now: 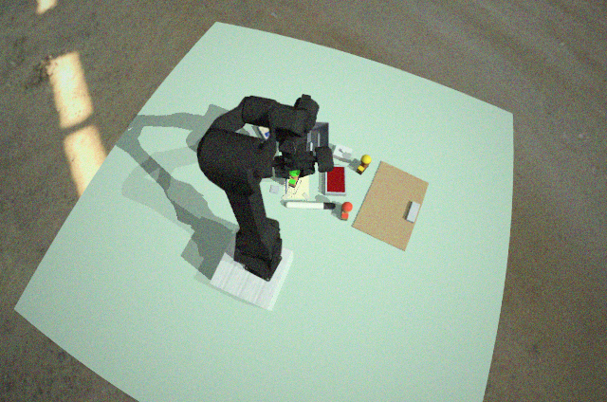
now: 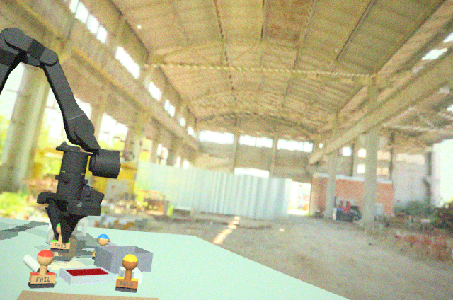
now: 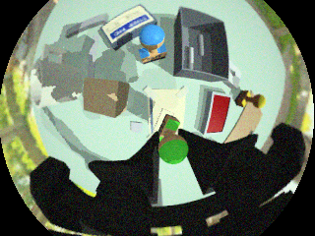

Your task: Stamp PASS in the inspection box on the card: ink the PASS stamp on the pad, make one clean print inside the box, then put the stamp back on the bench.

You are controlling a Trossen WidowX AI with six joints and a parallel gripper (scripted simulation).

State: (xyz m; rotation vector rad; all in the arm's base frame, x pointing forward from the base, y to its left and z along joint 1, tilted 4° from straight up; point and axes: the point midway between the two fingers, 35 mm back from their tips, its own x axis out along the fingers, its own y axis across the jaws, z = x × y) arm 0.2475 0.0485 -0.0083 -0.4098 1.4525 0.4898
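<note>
The blue-knob stamp lies 10 cm ahead of my gripper tip, 7 cm to the left of it and 3 cm below it. Round my gripper tip: PASS stamp: right at my gripper tip; then cardboard box: 11 cm to the left, 3 cm below; then marker: 8 cm to the right, 4 cm below, 3 cm behind.
</note>
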